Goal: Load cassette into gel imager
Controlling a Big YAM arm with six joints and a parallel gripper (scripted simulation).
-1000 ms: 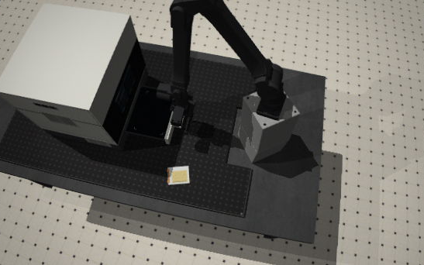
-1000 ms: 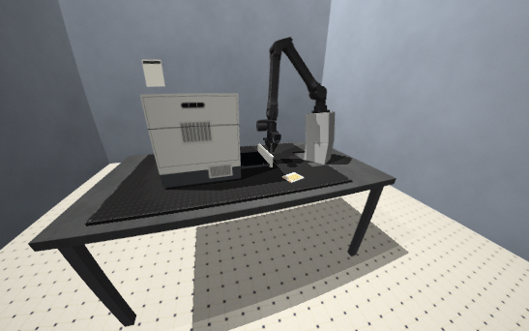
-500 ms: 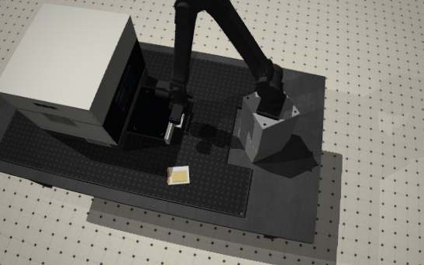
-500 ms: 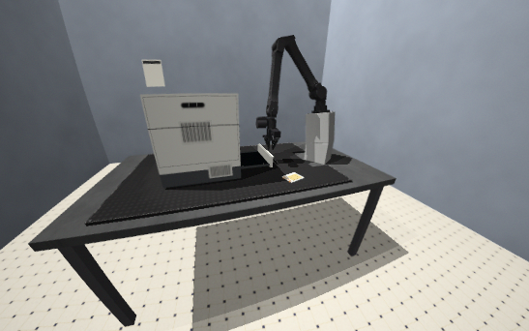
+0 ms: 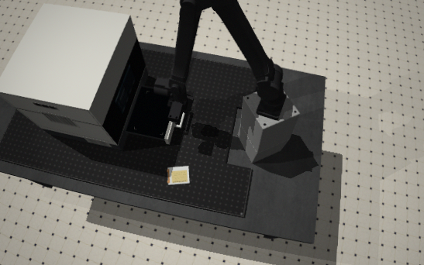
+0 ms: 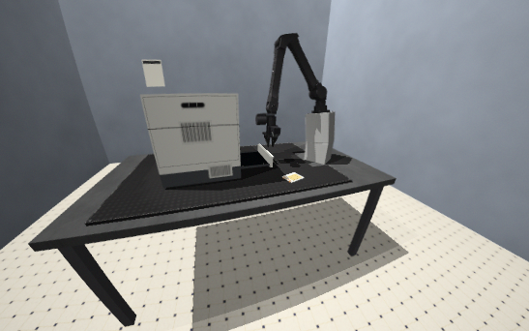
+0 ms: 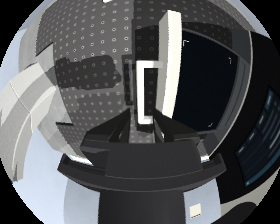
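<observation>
My hand is 9 cm past the finished cassette, 26 cm to the right of it and 11 cm above it. From my hand the other things lie so: imager drawer 15 cm ahead, 3 cm to the left, 7 cm below.
</observation>
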